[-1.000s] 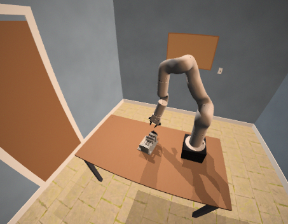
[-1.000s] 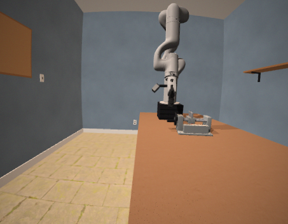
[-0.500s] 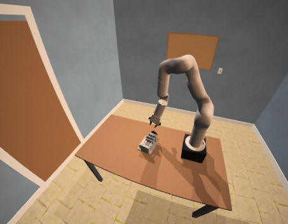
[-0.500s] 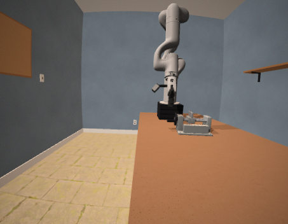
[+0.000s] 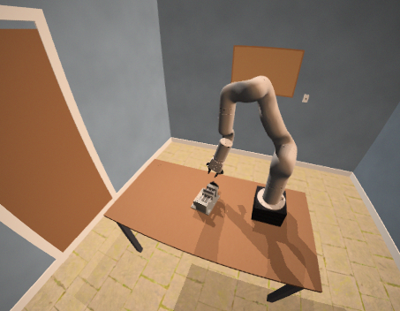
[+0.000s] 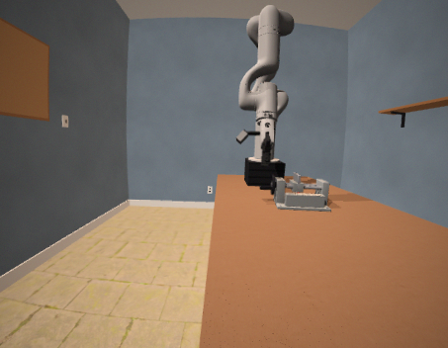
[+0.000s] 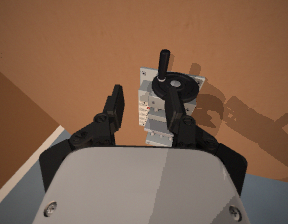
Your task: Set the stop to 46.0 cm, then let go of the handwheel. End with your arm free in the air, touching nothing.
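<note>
My hand is 1 cm to the right of the dark round handwheel handle and 11 cm above it. Round my hand: black handwheel: 1 cm behind, 2 cm to the left, 11 cm below.
</note>
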